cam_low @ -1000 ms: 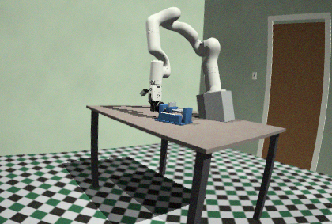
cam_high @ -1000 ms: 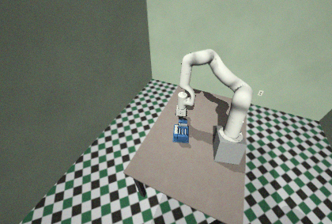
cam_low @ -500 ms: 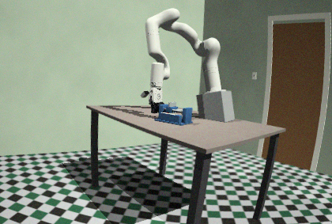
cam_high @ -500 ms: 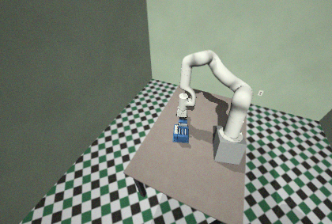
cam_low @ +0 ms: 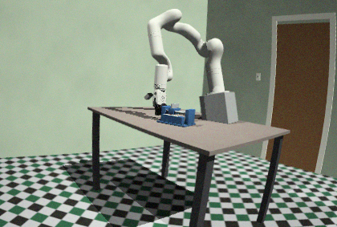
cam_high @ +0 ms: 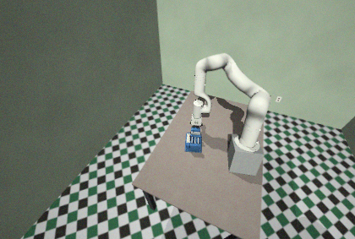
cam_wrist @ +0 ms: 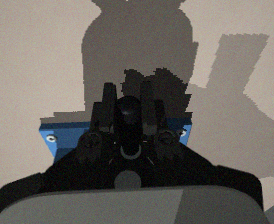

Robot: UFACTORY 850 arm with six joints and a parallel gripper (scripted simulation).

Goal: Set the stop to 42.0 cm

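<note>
Now: hand 13 cm to the right of the stop block, 4 cm below it and 2 cm past it.
</note>
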